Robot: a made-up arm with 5 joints.
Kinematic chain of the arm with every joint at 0, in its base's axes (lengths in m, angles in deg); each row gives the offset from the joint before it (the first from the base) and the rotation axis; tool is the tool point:
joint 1: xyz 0 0 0.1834 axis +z
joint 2: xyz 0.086 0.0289 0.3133 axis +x
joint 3: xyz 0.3 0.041 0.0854 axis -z
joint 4: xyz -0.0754 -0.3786 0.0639 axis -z
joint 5: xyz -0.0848 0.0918 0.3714 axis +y
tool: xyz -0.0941 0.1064 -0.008
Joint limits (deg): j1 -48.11..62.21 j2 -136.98..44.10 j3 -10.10..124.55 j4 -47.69..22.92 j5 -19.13..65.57
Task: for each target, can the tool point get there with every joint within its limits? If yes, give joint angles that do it. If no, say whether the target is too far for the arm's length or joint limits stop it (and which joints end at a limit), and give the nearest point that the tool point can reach.
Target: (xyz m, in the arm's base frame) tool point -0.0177 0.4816 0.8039
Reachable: yes | joints -2.95 -66.92 23.90 -32.63 13.84
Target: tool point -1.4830 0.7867 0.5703
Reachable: no: too far | nearest point -0.6022 0.5628 0.5309 | short by 0.910 m
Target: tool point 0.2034 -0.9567 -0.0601
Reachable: no: joint limits stop it (at a limit: joint 1, joint 2, joint 3, joint 5) | nearest point 0.2480 -0.2361 -0.1648 | short by 0.730 m
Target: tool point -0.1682 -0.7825 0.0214
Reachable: no: joint limits stop it (at a limit: joint 2, joint 3, joint 4, joint 5) | nearest point -0.1250 -0.5814 0.5758 | short by 0.591 m
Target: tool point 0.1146 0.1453 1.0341
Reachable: yes | joints 19.02 4.22 52.44 15.31 10.96
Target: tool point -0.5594 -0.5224 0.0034
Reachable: no: joint limits stop it (at a limit: joint 1, joint 2, joint 4) | nearest point -0.3295 0.0376 0.0474 | short by 0.607 m
